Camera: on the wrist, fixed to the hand. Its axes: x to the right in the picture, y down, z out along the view.
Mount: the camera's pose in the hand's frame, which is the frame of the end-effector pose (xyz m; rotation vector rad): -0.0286 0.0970 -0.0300 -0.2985 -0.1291 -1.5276
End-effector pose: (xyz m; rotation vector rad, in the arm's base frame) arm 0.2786 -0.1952 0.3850 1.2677 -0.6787 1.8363
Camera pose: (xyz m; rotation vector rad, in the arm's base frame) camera 0.1875 -0.2335 0.3482 1.1208 0.0716 0.3776
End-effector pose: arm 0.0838 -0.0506 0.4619 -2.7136 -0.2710 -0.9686
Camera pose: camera 0.0689 -0.1543 0.4497 1.7041 1.8018 0.7520
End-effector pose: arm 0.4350 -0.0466 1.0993 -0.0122 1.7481 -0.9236
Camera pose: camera 0.4627 0.0505 1.0687 -1.7353 1.5434 -1.5850
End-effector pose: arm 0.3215 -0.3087 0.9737 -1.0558 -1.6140 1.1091
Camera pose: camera 0.3726 -0.3066 0.8814 0.2680 -2.0102 -0.1193
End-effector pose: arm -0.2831 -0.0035 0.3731 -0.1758 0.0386 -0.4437
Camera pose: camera -0.2701 0.0901 0.3263 -0.5220 -0.1752 -1.9527
